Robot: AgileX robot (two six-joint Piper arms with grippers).
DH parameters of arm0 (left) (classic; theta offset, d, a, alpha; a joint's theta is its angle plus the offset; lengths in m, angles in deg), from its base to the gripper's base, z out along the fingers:
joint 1: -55.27 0.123 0 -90
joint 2: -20.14 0 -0.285 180
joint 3: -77.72 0 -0.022 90
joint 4: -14.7 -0.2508 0 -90
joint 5: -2.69 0 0.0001 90
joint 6: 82.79 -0.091 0 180
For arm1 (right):
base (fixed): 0 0 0 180
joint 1: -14.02 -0.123 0 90
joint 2: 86.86 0 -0.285 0
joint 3: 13.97 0 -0.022 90
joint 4: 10.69 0.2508 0 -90
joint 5: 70.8 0 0.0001 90
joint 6: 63.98 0.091 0 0
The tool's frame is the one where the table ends.
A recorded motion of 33 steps. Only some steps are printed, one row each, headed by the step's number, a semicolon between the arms.
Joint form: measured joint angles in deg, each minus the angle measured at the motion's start. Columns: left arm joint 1, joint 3, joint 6, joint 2, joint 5, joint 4; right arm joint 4, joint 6, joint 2, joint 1, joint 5, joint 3.
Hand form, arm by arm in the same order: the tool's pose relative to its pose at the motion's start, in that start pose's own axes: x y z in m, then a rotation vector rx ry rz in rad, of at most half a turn. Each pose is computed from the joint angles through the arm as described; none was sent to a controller.
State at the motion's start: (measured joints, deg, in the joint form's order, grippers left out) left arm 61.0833 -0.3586 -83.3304 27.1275 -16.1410 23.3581; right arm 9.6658 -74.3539 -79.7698 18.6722 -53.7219 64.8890
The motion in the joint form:
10: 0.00 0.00 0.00 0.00 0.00 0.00; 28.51 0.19 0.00 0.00 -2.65 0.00
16: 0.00 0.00 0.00 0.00 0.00 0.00; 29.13 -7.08 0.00 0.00 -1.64 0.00
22: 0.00 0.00 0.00 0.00 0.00 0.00; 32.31 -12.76 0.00 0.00 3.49 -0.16
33: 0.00 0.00 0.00 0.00 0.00 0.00; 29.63 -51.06 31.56 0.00 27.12 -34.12
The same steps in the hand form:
10: 0.0000 0.0000 0.0000 0.0000 0.0000 0.0000; -0.0087 0.0095 -0.0009 -0.1249 -0.0687 0.4823
16: 0.0000 0.0000 0.0000 0.0000 0.0000 0.0000; -0.0076 0.0106 -0.0009 -0.1309 -0.0611 0.3647
22: 0.0000 0.0000 0.0000 0.0000 0.0000 0.0000; -0.0032 0.0172 -0.0019 -0.1907 0.0017 0.3113
33: 0.0000 0.0000 0.0000 0.0000 0.0000 0.0000; -0.1369 0.0607 0.0132 -0.4831 0.1759 -0.4367

